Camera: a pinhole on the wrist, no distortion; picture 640 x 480 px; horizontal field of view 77.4 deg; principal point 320.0 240.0 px. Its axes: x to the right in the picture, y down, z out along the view. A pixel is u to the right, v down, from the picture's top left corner.
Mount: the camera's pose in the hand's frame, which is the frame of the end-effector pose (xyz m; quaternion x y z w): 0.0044 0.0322 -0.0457 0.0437 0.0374 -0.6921 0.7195
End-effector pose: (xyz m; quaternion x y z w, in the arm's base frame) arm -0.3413 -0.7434 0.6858 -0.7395 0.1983 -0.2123 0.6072
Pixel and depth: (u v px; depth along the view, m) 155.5 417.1 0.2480
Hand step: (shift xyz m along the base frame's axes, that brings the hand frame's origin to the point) 0.2049 0.0938 -0.1363
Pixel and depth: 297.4 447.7 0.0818
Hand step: 0.0576 -0.0010 -0.0315
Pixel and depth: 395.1 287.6 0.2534
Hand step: 0.1419 0.1523 0.0101
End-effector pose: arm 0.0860 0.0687 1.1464 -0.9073 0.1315 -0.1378 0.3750
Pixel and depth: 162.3 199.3 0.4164
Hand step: 0.0711 0.1650 -0.3748
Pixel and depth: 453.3 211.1 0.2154
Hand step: 0.0554 0.1504 -0.0641
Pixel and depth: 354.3 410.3 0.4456
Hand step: 0.3231 0.2223 -0.2040
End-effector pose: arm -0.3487 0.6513 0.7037 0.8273 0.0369 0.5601 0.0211
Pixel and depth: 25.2 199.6 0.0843
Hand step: 0.0423 -0.0840 -0.0169
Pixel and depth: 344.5 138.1 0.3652
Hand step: 0.2563 0.0297 -0.2027
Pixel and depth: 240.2 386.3 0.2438
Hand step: 0.2239 -0.0469 0.0122
